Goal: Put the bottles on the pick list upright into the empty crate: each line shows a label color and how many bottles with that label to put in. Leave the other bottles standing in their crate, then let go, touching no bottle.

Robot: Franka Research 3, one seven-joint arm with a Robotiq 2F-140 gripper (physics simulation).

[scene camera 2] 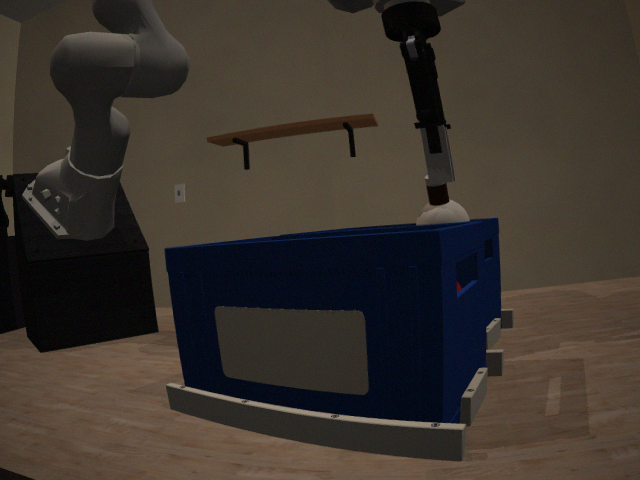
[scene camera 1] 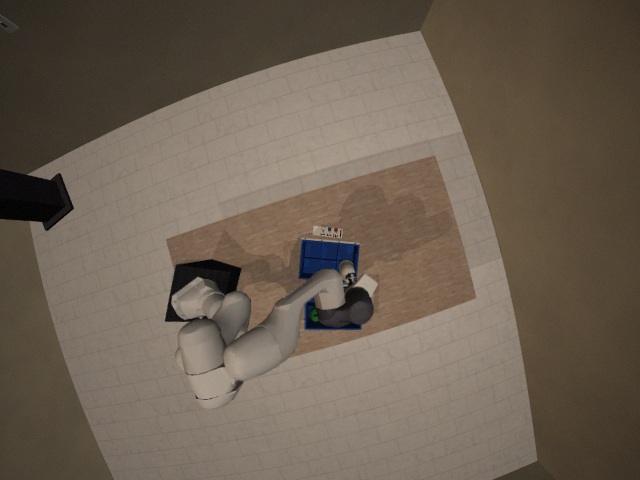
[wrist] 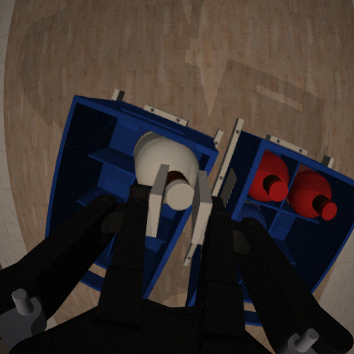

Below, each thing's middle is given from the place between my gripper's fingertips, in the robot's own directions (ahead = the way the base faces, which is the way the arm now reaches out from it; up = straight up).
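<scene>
White bottle [wrist: 151, 149]: my hand 3 cm to the right of it, 1 cm short of it, 7 cm above it.
</scene>
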